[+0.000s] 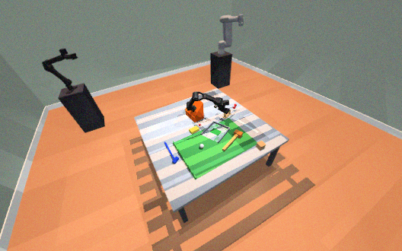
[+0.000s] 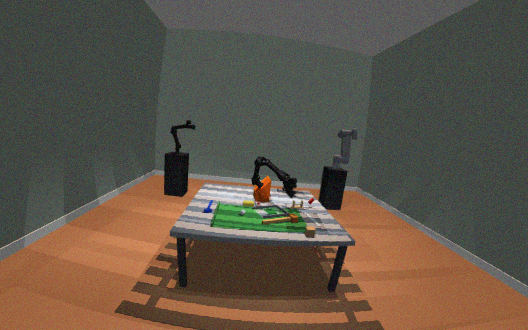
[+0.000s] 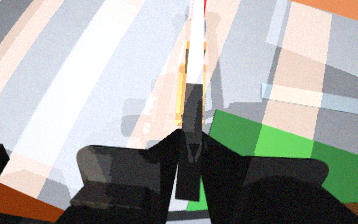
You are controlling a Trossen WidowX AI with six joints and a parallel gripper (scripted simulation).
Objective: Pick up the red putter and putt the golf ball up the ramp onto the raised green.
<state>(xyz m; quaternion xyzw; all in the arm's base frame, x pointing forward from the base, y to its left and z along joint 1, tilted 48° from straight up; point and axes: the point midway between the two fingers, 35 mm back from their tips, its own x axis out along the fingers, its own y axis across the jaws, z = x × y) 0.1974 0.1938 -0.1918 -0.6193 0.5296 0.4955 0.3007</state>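
The red putter lies 3 cm behind my gripper tip and 10 cm to the left of it. From my gripper tip the other things lie so: yellow block (1 cm ahead, 40 cm to the right, 8 cm below); green mat (29 cm ahead, 30 cm to the right, 10 cm below); white golf ball (27 cm ahead, 44 cm to the right, 7 cm below).
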